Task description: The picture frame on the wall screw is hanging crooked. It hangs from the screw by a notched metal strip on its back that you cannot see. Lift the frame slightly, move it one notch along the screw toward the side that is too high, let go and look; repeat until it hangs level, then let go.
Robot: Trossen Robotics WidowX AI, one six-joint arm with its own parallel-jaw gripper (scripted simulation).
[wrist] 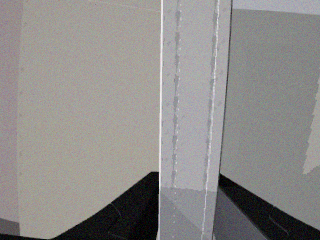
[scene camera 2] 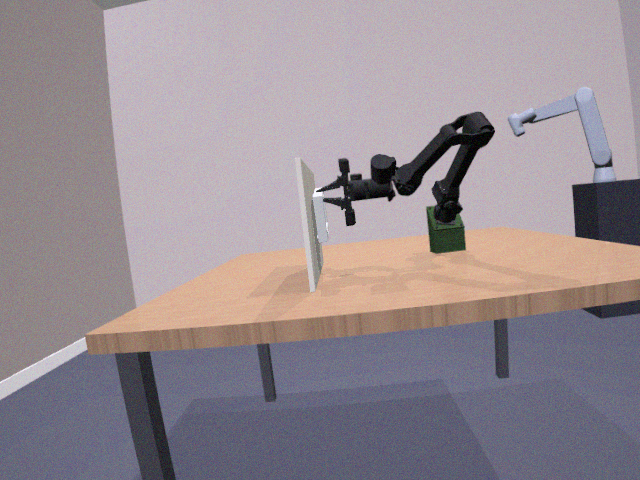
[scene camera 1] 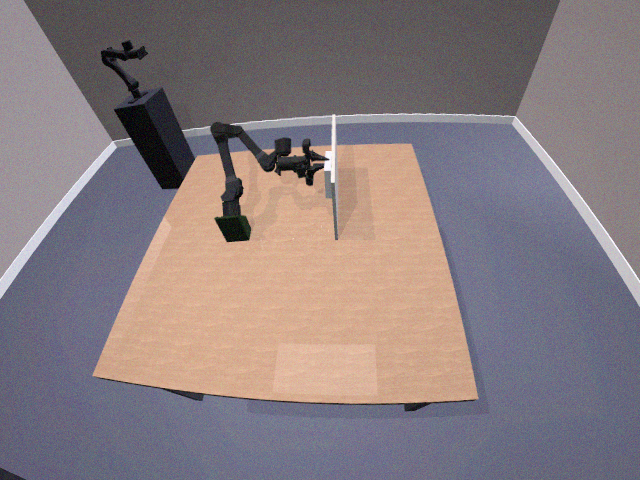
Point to a picture frame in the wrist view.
232, 87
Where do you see a wall panel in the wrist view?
At 87, 123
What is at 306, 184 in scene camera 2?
A wall panel.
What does my gripper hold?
A picture frame.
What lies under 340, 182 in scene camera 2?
My gripper.
